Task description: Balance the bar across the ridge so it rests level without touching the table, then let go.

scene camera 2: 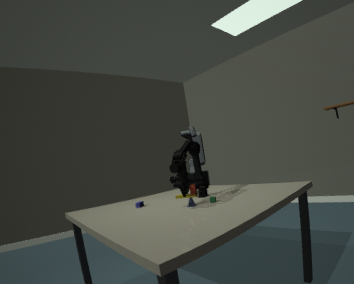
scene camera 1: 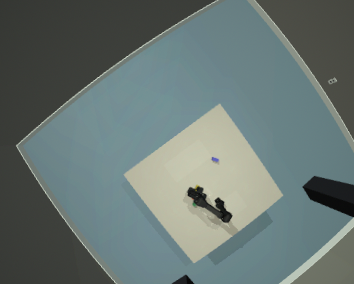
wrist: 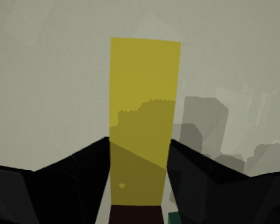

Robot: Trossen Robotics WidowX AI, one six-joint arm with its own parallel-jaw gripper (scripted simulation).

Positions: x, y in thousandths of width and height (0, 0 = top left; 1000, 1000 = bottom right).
Labels:
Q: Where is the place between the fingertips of my gripper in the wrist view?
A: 498, 650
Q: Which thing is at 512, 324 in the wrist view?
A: A flat yellow bar.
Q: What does my gripper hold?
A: A flat yellow bar.

